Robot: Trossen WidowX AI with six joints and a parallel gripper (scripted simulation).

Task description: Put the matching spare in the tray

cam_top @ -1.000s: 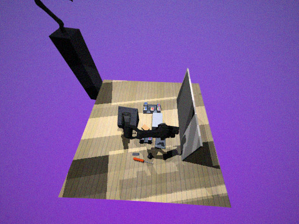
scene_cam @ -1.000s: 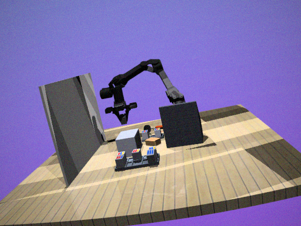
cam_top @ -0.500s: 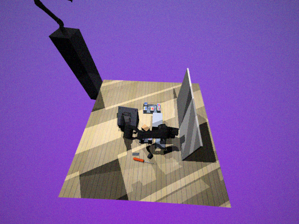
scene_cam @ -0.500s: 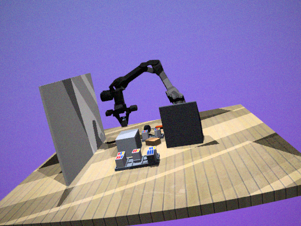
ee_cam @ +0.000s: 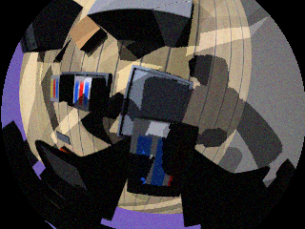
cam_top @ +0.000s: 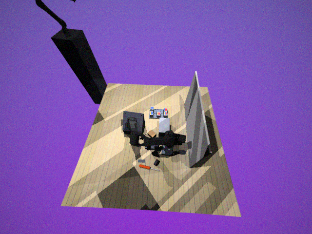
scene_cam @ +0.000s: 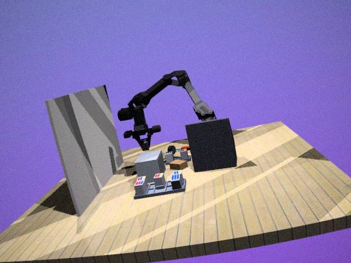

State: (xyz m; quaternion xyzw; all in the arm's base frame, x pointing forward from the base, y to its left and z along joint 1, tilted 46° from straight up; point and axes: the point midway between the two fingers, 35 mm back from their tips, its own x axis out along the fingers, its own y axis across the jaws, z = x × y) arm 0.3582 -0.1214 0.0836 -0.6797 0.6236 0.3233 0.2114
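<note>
Right now the grey tray is 1 cm behind my gripper tip and 9 cm below it. From my gripper tip the other things lie so: upright panel (17 cm ahead, 21 cm to the left, 13 cm above); then grey hex key (22 cm behind, 15 cm to the right, 9 cm below).
</note>
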